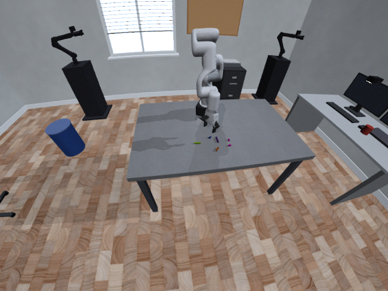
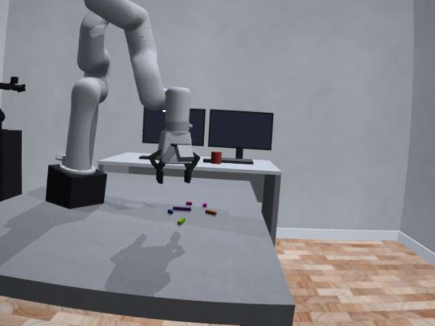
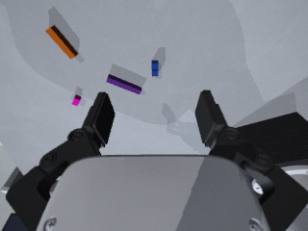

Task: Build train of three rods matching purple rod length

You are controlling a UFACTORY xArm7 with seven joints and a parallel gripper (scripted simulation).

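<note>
Now: the orange rod 12 cm ahead of my hand, 11 cm below it and 5 cm to the left of it. From my hand the other things lie so: purple rod (11 cm below, 7 cm to the left, 2 cm ahead); lime rod (11 cm below, 9 cm to the right, 4 cm ahead).
</note>
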